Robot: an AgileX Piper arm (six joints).
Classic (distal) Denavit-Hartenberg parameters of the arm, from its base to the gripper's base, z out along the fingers. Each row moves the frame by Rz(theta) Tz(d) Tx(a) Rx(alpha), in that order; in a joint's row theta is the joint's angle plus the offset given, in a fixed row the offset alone. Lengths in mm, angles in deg.
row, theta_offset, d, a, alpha
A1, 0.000, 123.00, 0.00, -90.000
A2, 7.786, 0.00, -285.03, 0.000
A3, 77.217, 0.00, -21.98, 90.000
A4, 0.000, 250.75, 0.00, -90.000
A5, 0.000, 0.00, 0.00, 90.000
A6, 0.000, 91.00, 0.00, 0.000
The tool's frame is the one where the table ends.
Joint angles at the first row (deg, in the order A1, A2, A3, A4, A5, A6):
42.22, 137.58, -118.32, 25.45, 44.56, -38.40
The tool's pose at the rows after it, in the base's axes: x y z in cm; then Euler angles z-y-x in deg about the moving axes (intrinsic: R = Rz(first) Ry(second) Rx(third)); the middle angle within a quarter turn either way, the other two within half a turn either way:
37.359 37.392 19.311 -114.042 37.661 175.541
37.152 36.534 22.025 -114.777 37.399 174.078
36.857 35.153 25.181 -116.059 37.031 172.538
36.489 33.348 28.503 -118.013 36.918 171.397
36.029 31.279 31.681 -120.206 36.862 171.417
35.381 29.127 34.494 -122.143 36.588 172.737
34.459 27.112 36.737 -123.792 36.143 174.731
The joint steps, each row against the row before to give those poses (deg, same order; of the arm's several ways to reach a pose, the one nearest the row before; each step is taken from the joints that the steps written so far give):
-0.35, -1.65, -1.51, -0.06, 3.63, 0.91
-0.76, -2.48, -1.50, -0.07, 4.70, 1.36
-1.17, -3.20, -1.24, -0.10, 5.16, 1.76
-1.46, -3.73, -0.79, -0.31, 4.60, 2.21
-1.54, -3.97, -0.30, -1.22, 3.67, 2.64
-1.36, -4.10, 0.36, -2.28, 2.85, 2.69
-0.97, -4.26, 1.60, -2.81, 1.81, 2.40

